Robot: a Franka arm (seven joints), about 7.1 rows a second.
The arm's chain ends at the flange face. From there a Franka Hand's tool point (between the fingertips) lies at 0.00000 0.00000 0.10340 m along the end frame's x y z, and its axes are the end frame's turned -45 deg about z.
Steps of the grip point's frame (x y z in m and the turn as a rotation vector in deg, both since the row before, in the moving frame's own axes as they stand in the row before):
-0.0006 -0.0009 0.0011 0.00 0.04 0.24
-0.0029 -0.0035 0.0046 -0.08 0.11 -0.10
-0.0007 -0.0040 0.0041 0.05 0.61 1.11
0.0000 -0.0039 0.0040 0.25 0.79 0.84
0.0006 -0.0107 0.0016 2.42 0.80 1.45
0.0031 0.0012 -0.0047 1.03 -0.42 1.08
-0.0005 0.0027 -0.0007 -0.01 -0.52 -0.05
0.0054 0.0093 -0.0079 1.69 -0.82 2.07
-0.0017 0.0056 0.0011 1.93 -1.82 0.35
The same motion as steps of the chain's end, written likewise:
-0.0011 -0.0002 0.0011 0.03 0.03 0.24
-0.0048 -0.0004 0.0046 0.02 0.13 -0.10
-0.0040 -0.0015 0.0041 0.47 0.40 1.11
-0.0035 -0.0014 0.0040 0.74 0.38 0.84
-0.0051 -0.0039 0.0017 2.28 -1.15 1.45
0.0049 -0.0005 -0.0047 0.43 -1.03 1.08
0.0022 0.0016 -0.0007 -0.37 -0.36 -0.05
0.0136 0.0039 -0.0078 0.62 -1.77 2.07
0.0075 0.0053 0.0012 0.08 -2.65 0.35

